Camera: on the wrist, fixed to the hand. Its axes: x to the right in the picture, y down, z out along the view.
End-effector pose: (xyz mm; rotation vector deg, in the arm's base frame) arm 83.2 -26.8 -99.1 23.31 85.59 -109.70
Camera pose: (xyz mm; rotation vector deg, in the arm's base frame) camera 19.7 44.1 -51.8 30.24 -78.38 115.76
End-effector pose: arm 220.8 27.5 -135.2 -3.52 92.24 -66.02
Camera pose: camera 131.6 24.5 -77.4 -75.08 90.10 -135.76
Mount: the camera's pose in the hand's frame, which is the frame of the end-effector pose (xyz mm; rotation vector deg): -4.5 -85.9 -62.5 5.14 11.12 -86.50
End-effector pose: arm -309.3 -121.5 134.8 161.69 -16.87 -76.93
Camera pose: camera -249.6 -41.2 170.8 -113.25 -79.77 34.24
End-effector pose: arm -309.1 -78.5 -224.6 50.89 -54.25 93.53
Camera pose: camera -231.2 -8.1 -241.3 59.85 4.80 23.29
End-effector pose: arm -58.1 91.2 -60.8 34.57 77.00 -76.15
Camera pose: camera -155.3 129.1 -40.2 23.08 -106.47 136.30
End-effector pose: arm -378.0 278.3 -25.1 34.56 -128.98 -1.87
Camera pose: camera -295.9 214.4 -3.3 118.44 -66.22 -33.04
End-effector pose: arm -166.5 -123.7 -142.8 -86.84 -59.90 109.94
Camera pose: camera -113.0 -59.1 -77.5 -24.31 -76.99 39.48
